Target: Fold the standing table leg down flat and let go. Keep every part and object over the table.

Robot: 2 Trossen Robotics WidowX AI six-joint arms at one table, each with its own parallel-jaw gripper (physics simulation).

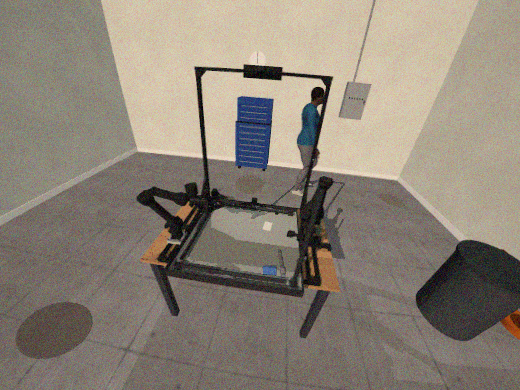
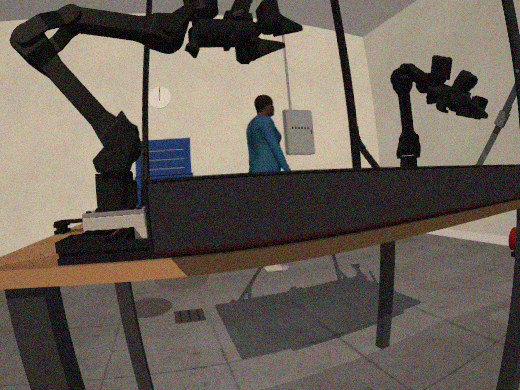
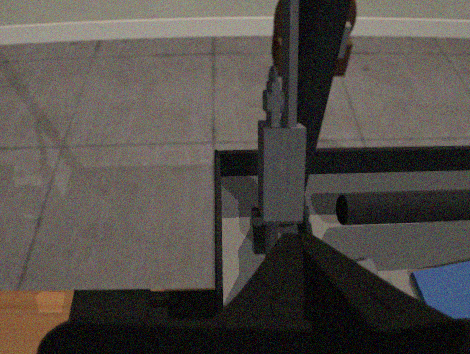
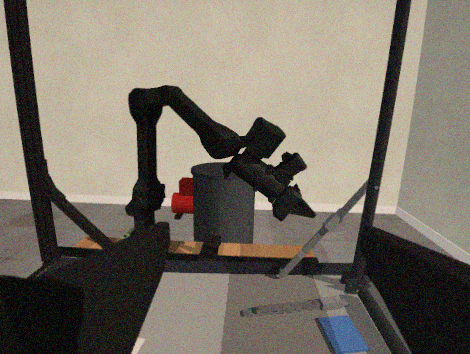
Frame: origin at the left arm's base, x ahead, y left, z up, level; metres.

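Where they show: left gripper, fingertip midpoint: (image 2: 487,116) (image 3: 295,247) (image 4: 314,216); right gripper, fingertip midpoint: (image 1: 225,201) (image 2: 293,37) (image 4: 265,234); right arm's base, link origin: (image 1: 177,235) (image 2: 116,209).
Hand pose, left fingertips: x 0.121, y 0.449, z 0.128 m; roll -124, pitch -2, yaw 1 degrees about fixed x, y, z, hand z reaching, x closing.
Things, the pixels of their top centre, and the offset from my left fingertips. "spot": a spot on its surface instead.
- grey bar with a block-like end, top centre: (image 4: 296,302) (image 1: 280,260) dx +0.100, dy -0.035, dz -0.144 m
- blue pad, top centre: (image 4: 342,331) (image 1: 269,269) dx +0.157, dy +0.040, dz -0.154 m
- front rim, surface spot: (image 1: 235,283) spot: dx +0.321, dy +0.175, dz -0.146 m
- white card, surface spot: (image 1: 268,226) spot: dx +0.226, dy -0.350, dz -0.172 m
A grey bar with a block-like end (image 1: 281,261) (image 4: 292,306) lies flat on the work surface beside the blue pad (image 1: 269,270) (image 3: 445,290) (image 4: 343,334); this seems to be the table leg. A slanted grey bar with a collar (image 2: 501,118) (image 3: 282,172) (image 4: 327,226) rises toward a frame post; whether it is a leg or a brace I cannot tell. My left gripper (image 2: 486,116) (image 3: 295,247) (image 4: 314,216) is shut and empty, above the surface, its tips near that collar. My right gripper (image 2: 292,36) (image 4: 265,234) is open and empty, high over the opposite side.
Black frame posts (image 2: 346,85) (image 4: 384,120) stand at the work area's edge. A dark tube (image 3: 405,206) runs near the front rim (image 1: 235,283). A white card (image 1: 268,226) lies toward the back. A person (image 1: 309,125) (image 2: 262,140) stands behind the table.
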